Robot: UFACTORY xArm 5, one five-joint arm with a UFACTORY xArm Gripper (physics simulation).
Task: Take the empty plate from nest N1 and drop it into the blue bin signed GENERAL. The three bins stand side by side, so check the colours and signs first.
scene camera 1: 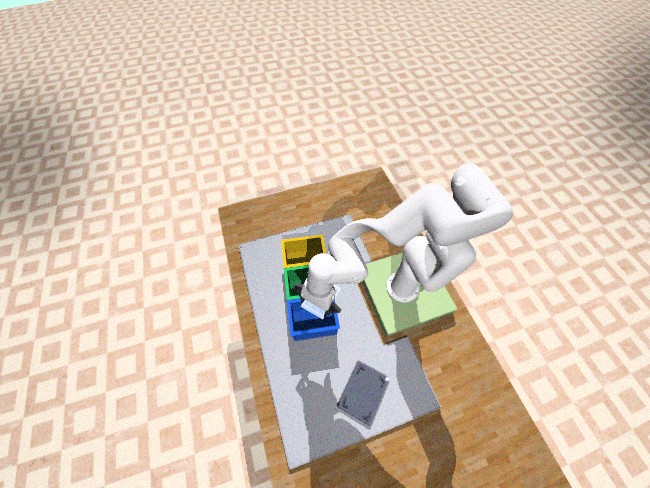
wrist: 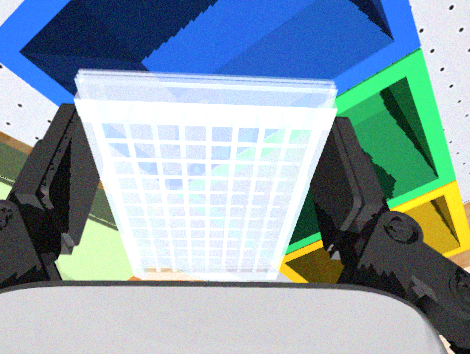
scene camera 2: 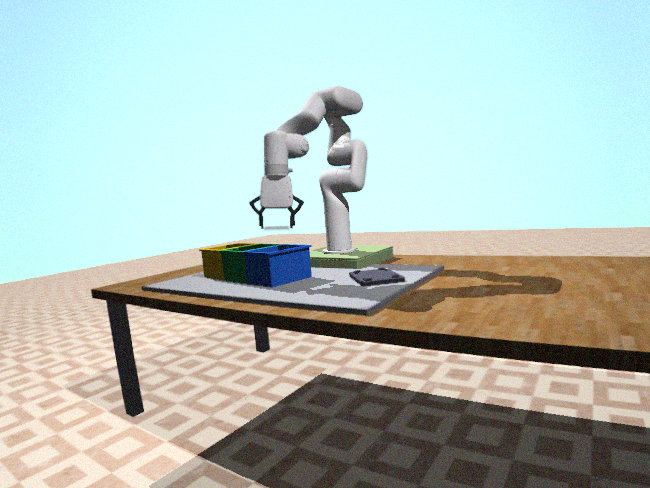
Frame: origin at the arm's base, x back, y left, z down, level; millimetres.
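Seen in the pictures: gripper, fingertip midpoint: (scene camera 1: pixel 315 306) (wrist: pixel 208 139) (scene camera 2: pixel 276 228); arm's base, origin of the base link: (scene camera 1: pixel 402 287) (scene camera 2: pixel 339 251).
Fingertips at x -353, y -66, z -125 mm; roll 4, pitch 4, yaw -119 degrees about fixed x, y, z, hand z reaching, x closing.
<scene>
Pixels of each thing's top centre, then the offset from my fingertips to it. Level surfaces: height alone.
- clear plate, middle of its top: (wrist: pixel 209 228) (scene camera 2: pixel 276 224) (scene camera 1: pixel 321 295) dx +35, dy -20, dz -12 mm
- nest, middle of its top: (scene camera 2: pixel 375 272) (scene camera 1: pixel 363 391) dx +14, dy +297, dz +141 mm
- grey board, its level: dz +159 mm
The clear plate (scene camera 1: pixel 314 308) (scene camera 2: pixel 276 227) (wrist: pixel 207 175) with a white grid is held level between the two black fingers. My gripper (scene camera 1: pixel 318 303) (scene camera 2: pixel 276 223) (wrist: pixel 208 139) is shut on it, high above the bins. In scene camera 1 the plate shows over the blue bin (scene camera 1: pixel 313 333) (scene camera 2: pixel 290 265) (wrist: pixel 280 45), near its side towards the green bin. In the wrist view the blue bin lies beyond the plate's far edge and partly behind it. The nest (scene camera 1: pixel 363 393) (scene camera 2: pixel 376 276) is a dark grey tray with corner brackets and holds no plate. The GENERAL sign cannot be read in these views.
The green bin (scene camera 1: pixel 289 283) (scene camera 2: pixel 234 266) (wrist: pixel 435 135) adjoins the blue bin. The yellow bin (scene camera 1: pixel 303 239) (scene camera 2: pixel 212 264) (wrist: pixel 452 200) stands beyond it. The bins and nest are on a grey board (scene camera 1: pixel 273 378) (scene camera 2: pixel 336 302). The arm's base stands on a green block (scene camera 1: pixel 435 309) (scene camera 2: pixel 372 255).
</scene>
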